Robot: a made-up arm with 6 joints.
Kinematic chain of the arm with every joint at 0, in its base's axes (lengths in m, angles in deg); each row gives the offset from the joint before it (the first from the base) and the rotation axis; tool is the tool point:
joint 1: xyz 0 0 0.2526 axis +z
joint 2: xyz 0 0 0 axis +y
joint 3: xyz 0 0 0.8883 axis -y
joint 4: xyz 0 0 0 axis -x
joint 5: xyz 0.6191 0 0 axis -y
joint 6: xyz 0 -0.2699 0 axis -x
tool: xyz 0 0 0
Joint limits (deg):
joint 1: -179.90..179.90
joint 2: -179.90..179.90
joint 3: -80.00..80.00
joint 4: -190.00..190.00
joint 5: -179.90..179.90
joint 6: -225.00..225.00
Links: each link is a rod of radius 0.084 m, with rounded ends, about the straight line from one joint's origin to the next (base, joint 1, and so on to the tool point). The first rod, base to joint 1, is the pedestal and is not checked.
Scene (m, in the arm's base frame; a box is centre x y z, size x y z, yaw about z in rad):
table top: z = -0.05
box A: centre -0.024 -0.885 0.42 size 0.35 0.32 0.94 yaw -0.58
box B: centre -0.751 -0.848 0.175 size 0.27 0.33 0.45 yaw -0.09
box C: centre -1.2 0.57 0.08 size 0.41 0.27 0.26 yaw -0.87
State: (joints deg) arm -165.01 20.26 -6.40 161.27 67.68 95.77
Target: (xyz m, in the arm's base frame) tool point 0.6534 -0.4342 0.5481
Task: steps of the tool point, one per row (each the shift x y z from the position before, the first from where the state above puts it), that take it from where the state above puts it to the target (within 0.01 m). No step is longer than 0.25 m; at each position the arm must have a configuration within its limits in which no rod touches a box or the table.
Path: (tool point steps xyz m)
1: 0.2029 -0.1003 0.0904
2: 0.2135 -0.0365 0.0726
3: 0.2045 0.0261 0.0549
4: 0.1778 0.0809 0.0372
5: 0.1368 0.1237 0.0203
6: 0.0529 -0.1006 -0.0957
7: 0.0983 -0.0654 -0.1145
8: 0.1257 -0.0159 -0.1281
9: 0.1305 0.0402 -0.1361
10: 0.1135 0.0932 -0.1385

